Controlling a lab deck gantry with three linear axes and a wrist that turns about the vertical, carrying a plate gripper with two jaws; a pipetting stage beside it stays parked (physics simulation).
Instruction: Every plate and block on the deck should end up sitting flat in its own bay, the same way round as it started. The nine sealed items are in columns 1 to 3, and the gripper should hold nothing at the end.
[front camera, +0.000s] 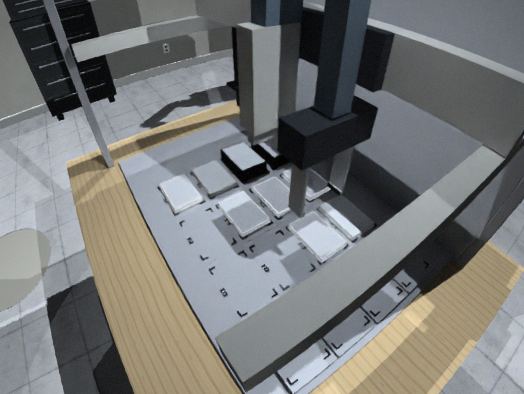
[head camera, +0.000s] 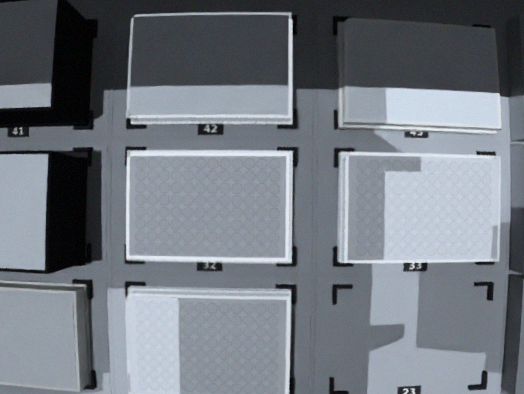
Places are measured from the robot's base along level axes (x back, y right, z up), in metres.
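Pixels of known places: gripper, fingertip midpoint: (front camera: 316, 200); robot's base, origin of the base link: (front camera: 158, 187).
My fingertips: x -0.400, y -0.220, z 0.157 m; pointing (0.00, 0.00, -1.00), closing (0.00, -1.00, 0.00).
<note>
For each thing: its top centre in the pictures, then the offset to it from my fingertips. "*": a spot on its surface instead.
- bay 43, surface spot: (head camera: 440, 107) (front camera: 342, 221) * dx -0.003, dy -0.114, dz -0.140 m
- bay 22, surface spot: (head camera: 230, 345) (front camera: 247, 214) * dx +0.154, dy +0.066, dz -0.143 m
- grey plate, middle of its top: (head camera: 6, 337) (front camera: 213, 175) dx +0.336, dy +0.070, dz -0.143 m
My gripper (front camera: 319, 200) is open and empty, its two jaws hanging over the deck around columns 2 and 3; how high the tips are is hard to tell. The plate in bay 43 (head camera: 440, 107) (front camera: 339, 220) lies askew: its back edge slopes, its front edge overlaps the label, and the back corner marks show. Whether it is tilted is unclear. The plates in bays 42 (head camera: 210, 60), 32 (head camera: 209, 206) and 33 (head camera: 435, 210) (front camera: 318, 236) look square. The plate in bay 22 (head camera: 230, 345) (front camera: 245, 214) is partly cut off. Tall black blocks stand in bays 31 (head camera: 67, 210) (front camera: 243, 161) and 41 (head camera: 72, 65).
A grey plate (head camera: 35, 335) (front camera: 214, 178) sits in bay 21, and a white one (front camera: 181, 193) at the left end of column 1. The parked pipetting stage (front camera: 260, 80) stands beside the gripper. A grey gantry beam (front camera: 350, 280) crosses the front of the deck.
</note>
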